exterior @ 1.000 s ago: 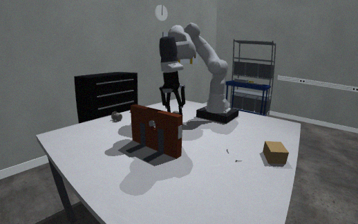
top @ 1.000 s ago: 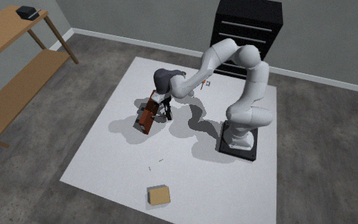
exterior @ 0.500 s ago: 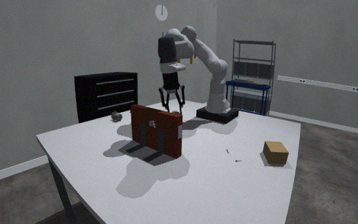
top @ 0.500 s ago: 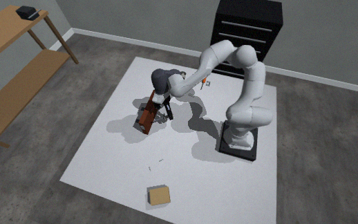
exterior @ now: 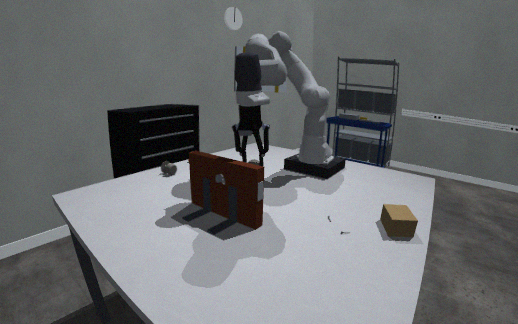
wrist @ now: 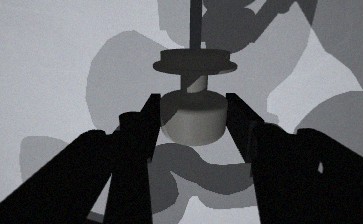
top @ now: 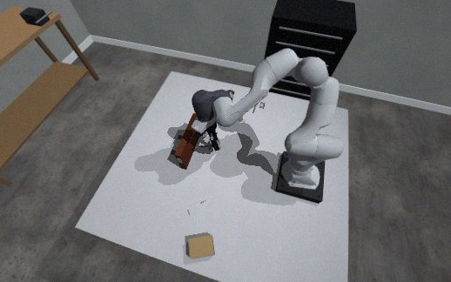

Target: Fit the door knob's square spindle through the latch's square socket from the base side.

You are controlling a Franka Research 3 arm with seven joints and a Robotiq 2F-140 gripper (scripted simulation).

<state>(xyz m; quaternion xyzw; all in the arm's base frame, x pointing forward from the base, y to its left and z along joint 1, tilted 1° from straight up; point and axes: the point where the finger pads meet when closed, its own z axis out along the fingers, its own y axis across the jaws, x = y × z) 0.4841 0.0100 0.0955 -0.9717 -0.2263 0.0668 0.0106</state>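
My gripper is now 30 mm short of the grey door knob, 20 mm to the right of it and 30 mm above it. Round my hand: cardboard box 120 mm behind, 540 mm to the left, 120 mm below; then orange-handled screwdriver 140 mm behind, 500 mm to the right, 130 mm below; then red-brown wooden door block 170 mm ahead, 20 mm to the left, 40 mm below.
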